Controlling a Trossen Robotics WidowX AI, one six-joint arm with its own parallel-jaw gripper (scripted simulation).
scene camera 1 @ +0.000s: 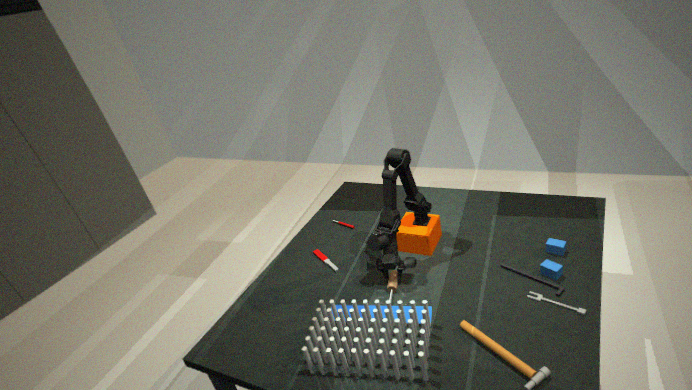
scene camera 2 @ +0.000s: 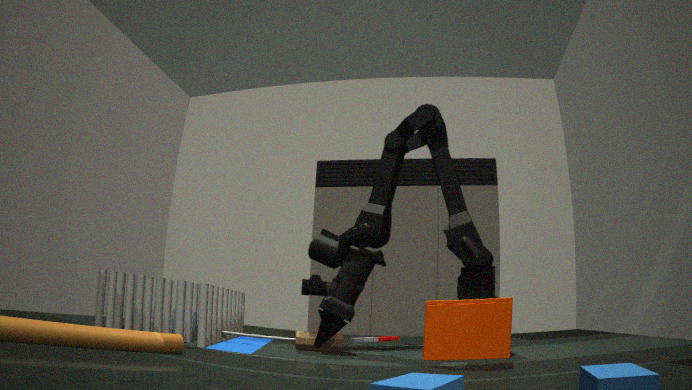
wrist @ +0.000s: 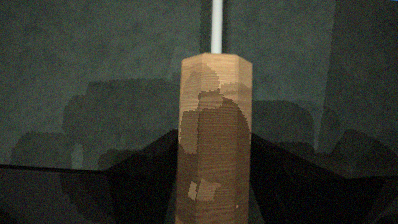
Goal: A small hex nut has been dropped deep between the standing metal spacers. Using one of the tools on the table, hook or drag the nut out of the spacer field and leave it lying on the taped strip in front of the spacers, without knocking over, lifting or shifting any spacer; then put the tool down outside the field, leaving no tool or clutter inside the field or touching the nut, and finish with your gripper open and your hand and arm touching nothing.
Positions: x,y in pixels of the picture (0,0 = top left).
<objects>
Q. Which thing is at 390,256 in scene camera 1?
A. My gripper.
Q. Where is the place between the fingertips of my gripper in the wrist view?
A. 211,138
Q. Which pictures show my gripper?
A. Scene camera 1, scene camera 2 and the wrist view: all of them.
</objects>
